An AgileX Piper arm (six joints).
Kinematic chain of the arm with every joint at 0, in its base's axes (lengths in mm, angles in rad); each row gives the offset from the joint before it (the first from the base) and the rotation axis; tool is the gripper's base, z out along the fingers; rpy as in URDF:
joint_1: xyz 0 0 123 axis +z
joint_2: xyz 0 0 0 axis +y
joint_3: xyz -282.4 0 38.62 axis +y
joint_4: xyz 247.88 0 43.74 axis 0.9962 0 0.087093
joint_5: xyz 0 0 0 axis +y
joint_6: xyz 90.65 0 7.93 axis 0.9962 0 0.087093
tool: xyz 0 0 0 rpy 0 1.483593 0
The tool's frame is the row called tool.
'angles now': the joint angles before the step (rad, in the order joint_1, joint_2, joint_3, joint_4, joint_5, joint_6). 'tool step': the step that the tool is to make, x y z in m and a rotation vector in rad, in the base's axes. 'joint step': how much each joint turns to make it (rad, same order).
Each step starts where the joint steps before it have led.
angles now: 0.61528 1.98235 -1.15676 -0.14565 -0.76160 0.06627
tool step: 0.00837 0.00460 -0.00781 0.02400 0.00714 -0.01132
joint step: 0.00000 0.04503 -0.03594 0.01965 -0.01800 0.00764
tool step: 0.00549 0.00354 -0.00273 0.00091 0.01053 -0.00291
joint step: 0.00000 0.02245 -0.03038 0.00242 0.01557 0.00637
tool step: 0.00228 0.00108 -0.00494 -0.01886 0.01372 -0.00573
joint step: 0.00022 0.01290 -0.00920 0.00612 0.01939 -0.01045
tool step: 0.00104 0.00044 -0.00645 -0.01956 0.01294 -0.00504
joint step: 0.00061 0.01253 -0.00100 0.00716 0.01139 -0.01290
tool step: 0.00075 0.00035 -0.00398 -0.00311 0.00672 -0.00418
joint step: 0.00062 0.00948 -0.00084 0.00726 -0.00108 -0.00401
